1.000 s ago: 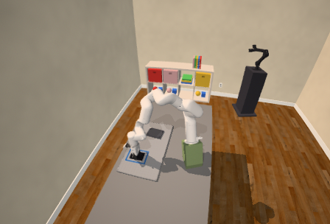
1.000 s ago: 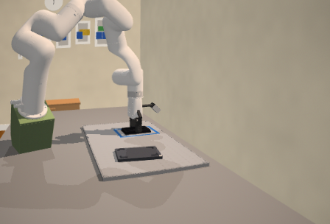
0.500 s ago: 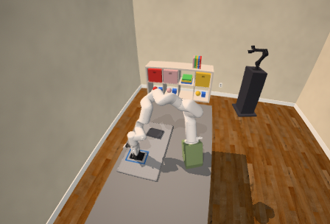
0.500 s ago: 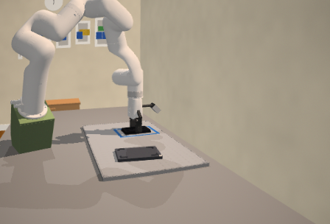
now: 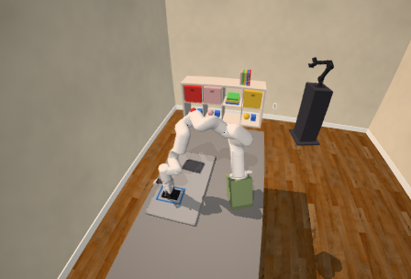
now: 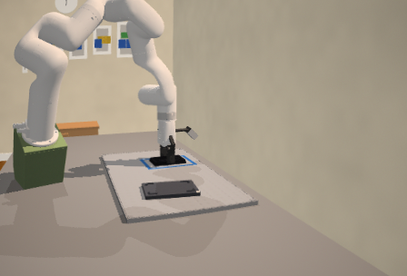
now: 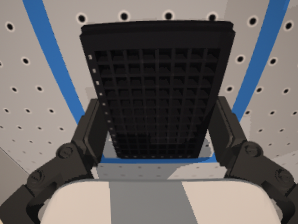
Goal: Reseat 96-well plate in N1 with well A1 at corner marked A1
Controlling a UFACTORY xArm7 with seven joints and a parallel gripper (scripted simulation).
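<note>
My gripper is now 1 cm above the black 96-well plate. Round my hand: dark plate nest N1: 30 cm to the right, 15 cm behind, 1 cm below.
</note>
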